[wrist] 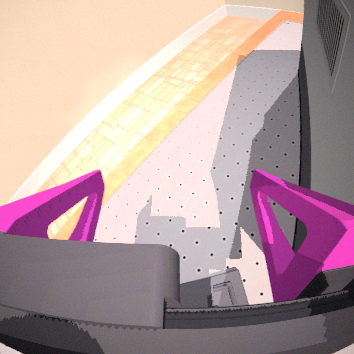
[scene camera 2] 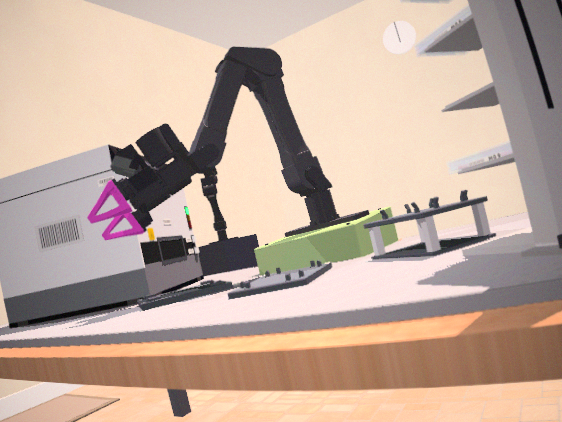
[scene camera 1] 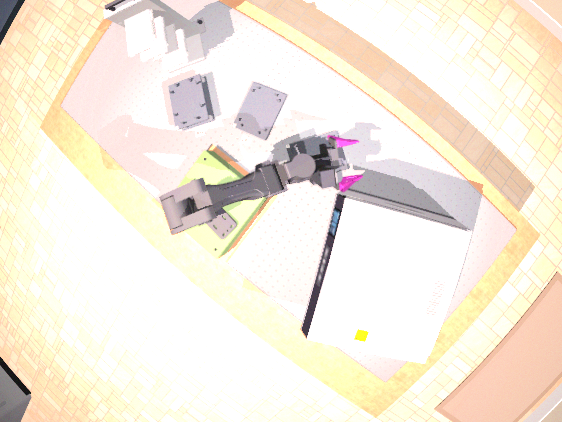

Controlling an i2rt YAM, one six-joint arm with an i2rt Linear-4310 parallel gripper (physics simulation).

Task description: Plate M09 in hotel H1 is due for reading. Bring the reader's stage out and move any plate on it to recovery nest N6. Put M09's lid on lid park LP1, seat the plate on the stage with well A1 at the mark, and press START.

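Frame: origin at the arm's base, x ahead, y left, z up, level; metres.
Seen in the pictures: gripper, fingertip midpoint: [wrist: 176,177] [scene camera 2: 96,229] [scene camera 1: 360,158]; arm's base, link origin: [scene camera 2: 326,225].
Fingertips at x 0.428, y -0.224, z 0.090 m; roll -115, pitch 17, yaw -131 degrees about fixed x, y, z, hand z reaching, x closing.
Offsets run from my fingertips to a thing's top centre. "spot": to the spot under its first point.
My gripper [scene camera 1: 359,159] [scene camera 2: 97,228] [wrist: 176,177] is open and empty, with magenta fingers above the table beside the back corner of the reader @(dy -0.268, dx -0.161, dz +0.183 m) [scene camera 1: 390,280] [scene camera 2: 30,240] [wrist: 327,125]. The reader's front shows a dark opening @(spot: dy -0.109, dx -0.250, dz -0.065 m) [scene camera 2: 172,250] and a small green light or button @(spot: dy -0.194, dx -0.396, dz +0.040 m) [scene camera 2: 187,210]; a stage standing out of it does not show clearly. Plate M09 @(spot: dy +0.666, dx -0.092, dz -0.060 m) [scene camera 2: 487,161] lies on a low shelf of the hotel @(spot: dy +0.720, dx -0.031, dz -0.064 m) [scene camera 2: 530,150]. A raised stand [scene camera 1: 188,102] [scene camera 2: 425,220] and a flat pegged nest @(dy +0.332, dx -0.108, dz -0.140 m) [scene camera 1: 262,110] [scene camera 2: 285,280] stand apart; their labels do not show.
A low dark fixture @(dy +0.101, dx -0.090, dz -0.142 m) [scene camera 2: 185,295] [wrist: 230,290] lies near the reader, partly under my gripper in scene camera 1. The arm stands on a green base [scene camera 1: 200,167] [scene camera 2: 310,250]. A dark block [scene camera 2: 227,255] with a jointed post stands behind. Another plate @(spot: dy +0.669, dx -0.095, dz +0.099 m) [scene camera 2: 452,27] sits higher in the hotel.
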